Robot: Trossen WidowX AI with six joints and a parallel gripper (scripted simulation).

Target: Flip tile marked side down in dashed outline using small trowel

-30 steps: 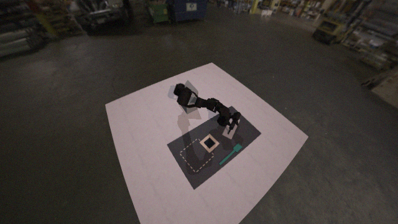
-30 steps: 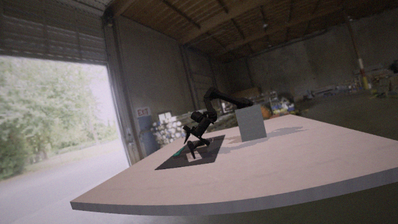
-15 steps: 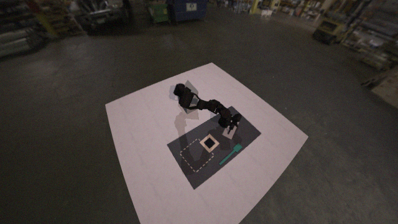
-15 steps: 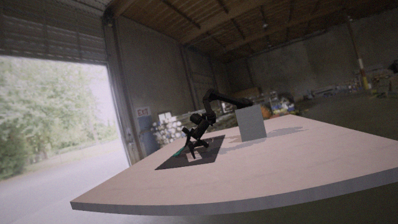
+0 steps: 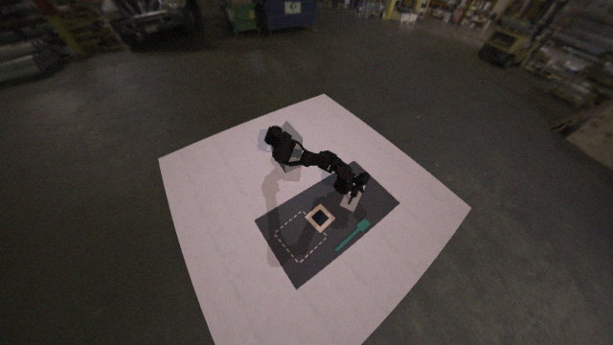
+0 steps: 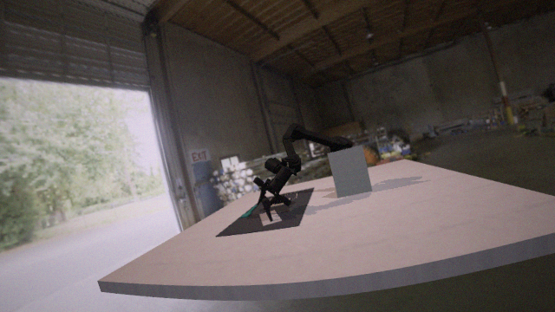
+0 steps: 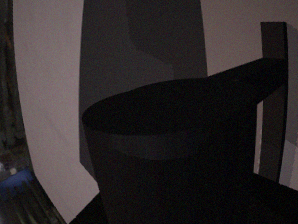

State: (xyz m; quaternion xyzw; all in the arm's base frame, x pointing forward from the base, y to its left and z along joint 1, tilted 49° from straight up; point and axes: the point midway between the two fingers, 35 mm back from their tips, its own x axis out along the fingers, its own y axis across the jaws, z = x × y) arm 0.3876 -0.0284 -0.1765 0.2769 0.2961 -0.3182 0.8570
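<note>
Now: gripper tip 3 cm past the dark mat, 15 cm to the left of it and 7 cm above it. The rest, counted from my gripper tip: teal trowel: 11 cm ahead, 14 cm to the right, 4 cm below; then tile: 4 cm behind, 22 cm to the right, 4 cm below.
</note>
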